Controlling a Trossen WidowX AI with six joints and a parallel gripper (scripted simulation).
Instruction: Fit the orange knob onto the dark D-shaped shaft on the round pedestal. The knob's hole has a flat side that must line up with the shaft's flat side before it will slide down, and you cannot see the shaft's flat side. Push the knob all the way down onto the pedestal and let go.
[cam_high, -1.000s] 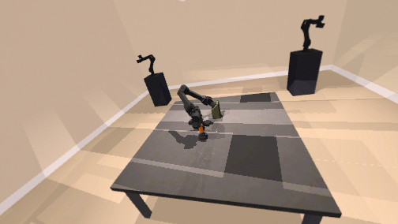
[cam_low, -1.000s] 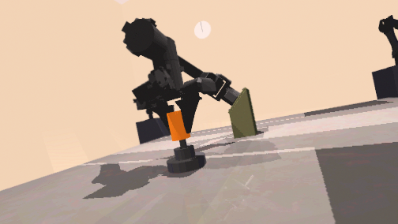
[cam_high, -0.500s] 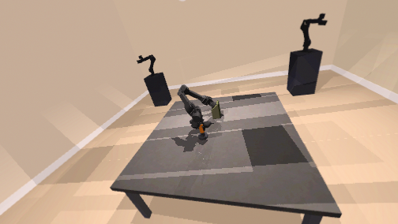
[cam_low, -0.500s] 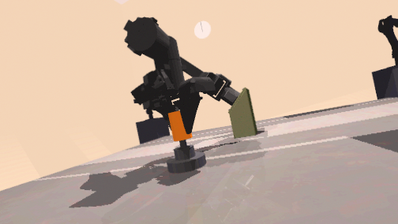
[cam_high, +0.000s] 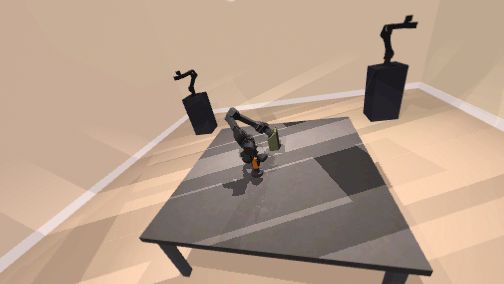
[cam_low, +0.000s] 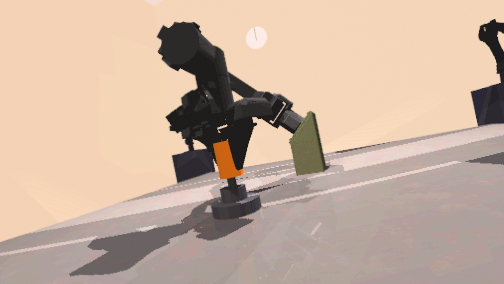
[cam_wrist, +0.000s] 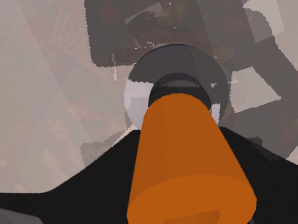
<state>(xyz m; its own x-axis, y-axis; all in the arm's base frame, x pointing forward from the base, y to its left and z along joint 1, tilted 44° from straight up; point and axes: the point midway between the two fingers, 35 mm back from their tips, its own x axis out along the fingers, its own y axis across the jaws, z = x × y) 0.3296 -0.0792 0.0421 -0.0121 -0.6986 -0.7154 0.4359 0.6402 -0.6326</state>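
The orange knob lies 2 cm above my gripper tip. The rest, counted from my gripper tip: pedestal: 4 cm below.
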